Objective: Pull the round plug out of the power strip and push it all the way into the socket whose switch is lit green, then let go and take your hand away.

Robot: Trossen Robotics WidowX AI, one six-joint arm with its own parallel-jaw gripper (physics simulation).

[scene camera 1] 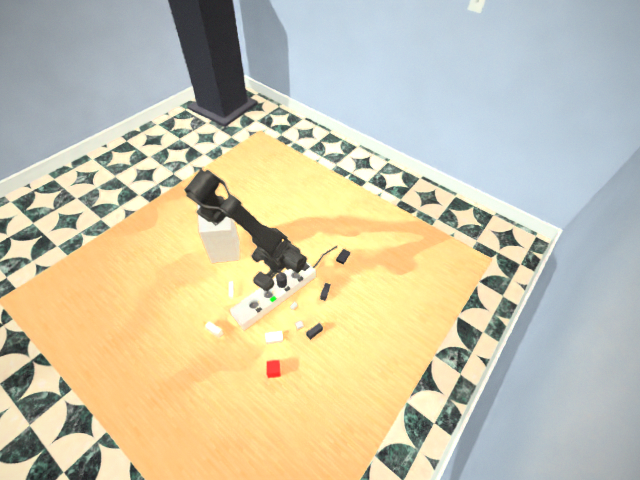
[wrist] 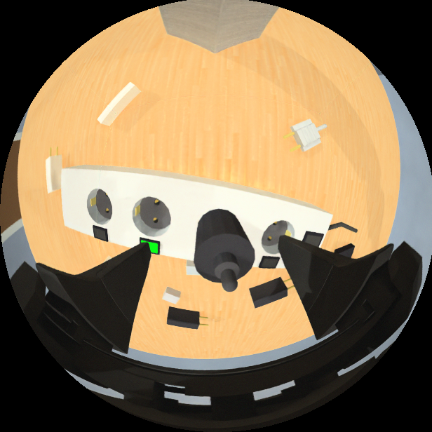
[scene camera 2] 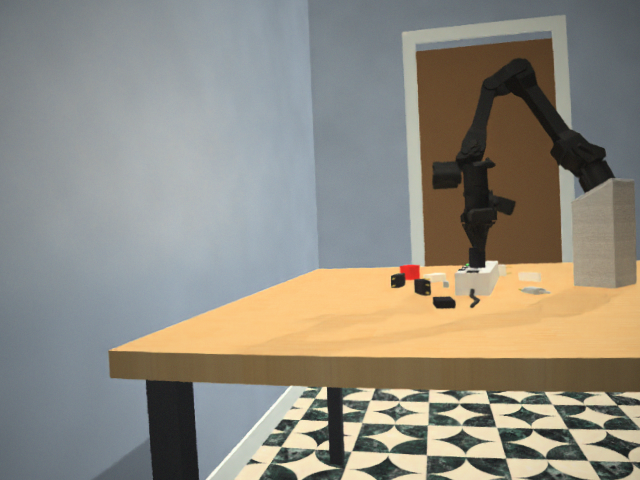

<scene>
In view: my gripper (scene camera 2: 479,251), a black round plug (wrist: 223,253), a grey plug (wrist: 305,133) and a white power strip (scene camera 1: 244,313).
My gripper shows as well in the wrist view (wrist: 214,246). The white power strip shows as well in the wrist view (wrist: 129,193).
</scene>
